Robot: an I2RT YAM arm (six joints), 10 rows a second.
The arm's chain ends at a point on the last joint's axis. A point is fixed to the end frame.
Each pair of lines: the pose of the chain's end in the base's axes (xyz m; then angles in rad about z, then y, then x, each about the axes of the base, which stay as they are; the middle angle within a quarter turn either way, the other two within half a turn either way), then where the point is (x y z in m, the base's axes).
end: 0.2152 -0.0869 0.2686 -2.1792 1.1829 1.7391
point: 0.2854 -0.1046 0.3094
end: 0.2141 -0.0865 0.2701 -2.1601 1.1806 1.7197
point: 0.2839 -0.1044 0.3114
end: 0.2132 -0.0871 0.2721 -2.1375 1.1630 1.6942
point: 0.2824 -0.1061 0.3140
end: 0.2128 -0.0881 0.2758 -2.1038 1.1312 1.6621
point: 0.2809 -0.1093 0.3184
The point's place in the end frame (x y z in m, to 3 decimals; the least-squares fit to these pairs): -0.045 -0.011 0.069
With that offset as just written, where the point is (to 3 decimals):
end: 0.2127 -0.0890 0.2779 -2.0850 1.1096 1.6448
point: 0.280 -0.112 0.321
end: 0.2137 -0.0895 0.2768 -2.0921 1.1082 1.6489
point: 0.281 -0.112 0.320
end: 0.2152 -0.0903 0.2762 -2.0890 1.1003 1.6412
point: 0.282 -0.113 0.319
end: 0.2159 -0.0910 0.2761 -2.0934 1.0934 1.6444
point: 0.283 -0.114 0.319
